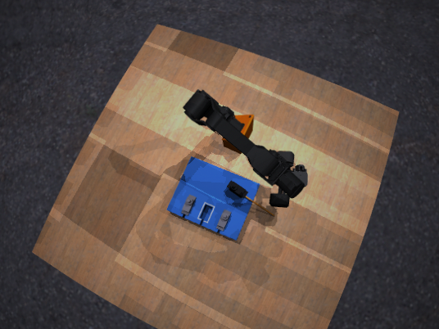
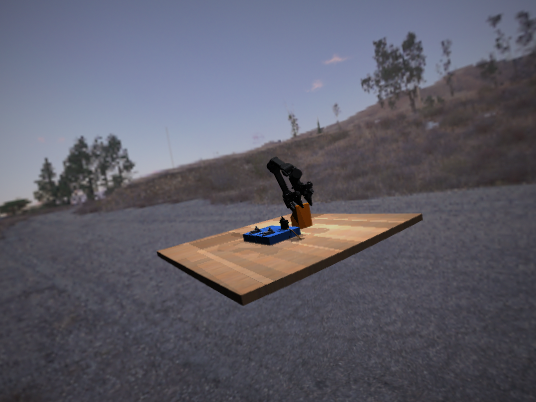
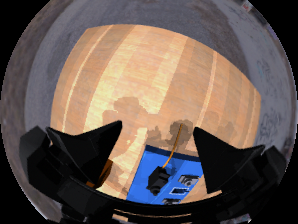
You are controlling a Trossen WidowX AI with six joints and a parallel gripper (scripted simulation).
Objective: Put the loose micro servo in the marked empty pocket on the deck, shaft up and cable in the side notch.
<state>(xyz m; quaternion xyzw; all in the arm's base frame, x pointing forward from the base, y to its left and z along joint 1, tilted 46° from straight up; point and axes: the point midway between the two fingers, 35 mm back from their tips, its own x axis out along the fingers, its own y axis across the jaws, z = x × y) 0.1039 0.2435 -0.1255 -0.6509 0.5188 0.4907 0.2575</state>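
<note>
The blue deck is 11 cm ahead of my gripper tip, 23 cm to the right of it and 15 cm below it.
</note>
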